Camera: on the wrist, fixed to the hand. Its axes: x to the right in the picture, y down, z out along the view.
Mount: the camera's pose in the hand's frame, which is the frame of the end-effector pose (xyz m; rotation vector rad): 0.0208 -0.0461 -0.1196 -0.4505 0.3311 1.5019
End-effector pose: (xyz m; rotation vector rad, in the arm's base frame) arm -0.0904 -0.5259 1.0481 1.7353 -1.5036 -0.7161
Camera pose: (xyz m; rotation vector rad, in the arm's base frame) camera 0.0350 -0.5244 1.0819 0.1002 -1.6958 0.0705
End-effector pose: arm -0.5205 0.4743 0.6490 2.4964 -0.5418 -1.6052
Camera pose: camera -0.3946 0.4991 0.6689 1.2088 -1.3110 -0.5605
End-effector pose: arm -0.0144 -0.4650 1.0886 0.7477 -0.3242 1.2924
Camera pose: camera 0.0128 -0.3744 0.9996 -0.2683 -0.9539 2.5562
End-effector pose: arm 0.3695 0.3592 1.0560 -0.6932 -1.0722 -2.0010
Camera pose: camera 0.3070 0.2662 0.9904 -0.9242 0.2241 -0.8951
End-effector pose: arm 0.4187 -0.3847 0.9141 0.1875 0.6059 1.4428
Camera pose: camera 0.3999 -0.3994 0.7865 0.0106 0.3282 3.0632
